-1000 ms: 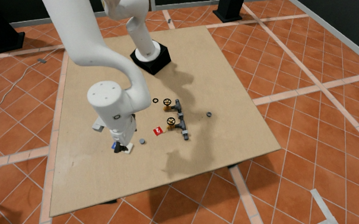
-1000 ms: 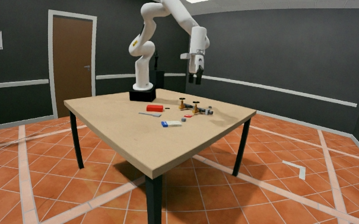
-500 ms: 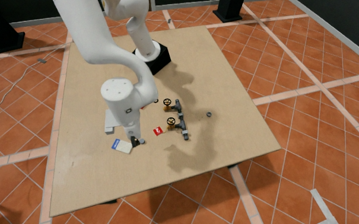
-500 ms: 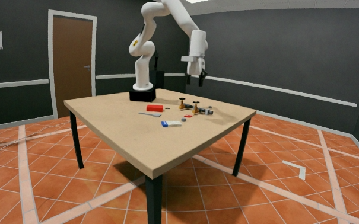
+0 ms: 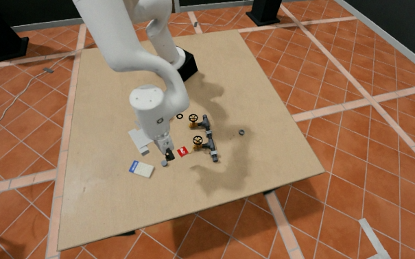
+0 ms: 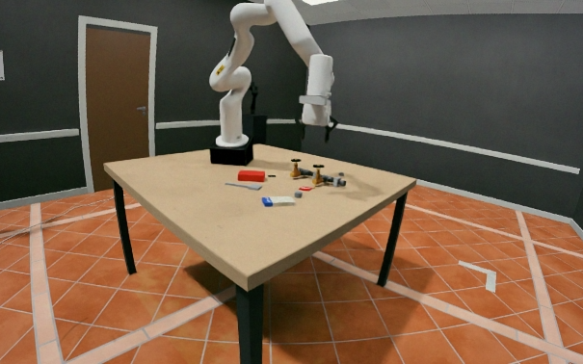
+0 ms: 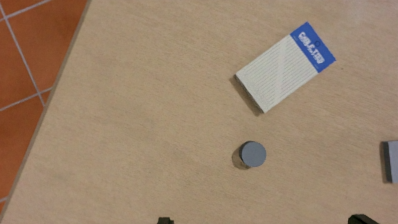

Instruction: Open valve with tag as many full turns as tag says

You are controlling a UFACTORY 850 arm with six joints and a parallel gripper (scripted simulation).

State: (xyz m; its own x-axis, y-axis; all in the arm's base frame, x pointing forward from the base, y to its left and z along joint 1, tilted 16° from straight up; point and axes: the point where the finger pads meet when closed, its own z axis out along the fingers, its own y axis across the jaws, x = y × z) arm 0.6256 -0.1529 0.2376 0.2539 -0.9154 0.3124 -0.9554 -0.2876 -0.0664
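Now: hand 23 cm above the red tag, 8 cm to the right of it and 6 cm past it. From my hand the other things lie so: blue card: 22 cm below, 14 cm to the right, 5 cm behind; red block: 33 cm behind, 22 cm below, 3 cm to the left; grey scraper: 26 cm behind, 23 cm below, 8 cm to the right.
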